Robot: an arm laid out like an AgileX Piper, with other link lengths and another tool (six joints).
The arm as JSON. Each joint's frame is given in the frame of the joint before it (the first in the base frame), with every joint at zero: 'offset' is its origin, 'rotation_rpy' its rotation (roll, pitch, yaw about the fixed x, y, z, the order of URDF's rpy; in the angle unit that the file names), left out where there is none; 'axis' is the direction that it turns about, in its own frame. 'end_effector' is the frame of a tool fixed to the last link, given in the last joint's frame.
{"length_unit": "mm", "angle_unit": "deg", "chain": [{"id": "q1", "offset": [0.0, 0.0, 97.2], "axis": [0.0, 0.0, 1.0]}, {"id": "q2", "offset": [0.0, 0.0, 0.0], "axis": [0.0, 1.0, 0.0]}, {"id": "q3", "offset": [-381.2, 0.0, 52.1], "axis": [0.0, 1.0, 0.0]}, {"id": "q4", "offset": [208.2, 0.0, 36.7], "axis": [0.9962, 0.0, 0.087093]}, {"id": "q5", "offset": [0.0, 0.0, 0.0], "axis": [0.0, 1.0, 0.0]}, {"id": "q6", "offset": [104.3, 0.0, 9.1], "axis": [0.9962, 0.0, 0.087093]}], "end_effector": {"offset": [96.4, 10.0, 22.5], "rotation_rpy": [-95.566, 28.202, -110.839]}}
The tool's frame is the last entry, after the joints.
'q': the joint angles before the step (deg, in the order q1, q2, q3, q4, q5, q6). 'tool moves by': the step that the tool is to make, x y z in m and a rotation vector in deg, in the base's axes. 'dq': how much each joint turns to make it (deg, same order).
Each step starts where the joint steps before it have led.
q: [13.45, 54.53, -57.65, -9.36, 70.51, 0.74]
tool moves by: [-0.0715, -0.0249, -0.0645, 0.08, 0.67, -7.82]
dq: [-7.83, -13.14, 16.92, -0.01, -3.09, 0.55]
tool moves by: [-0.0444, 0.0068, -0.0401, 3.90, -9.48, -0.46]
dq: [-1.81, -15.32, 10.55, 3.38, -5.08, -0.32]
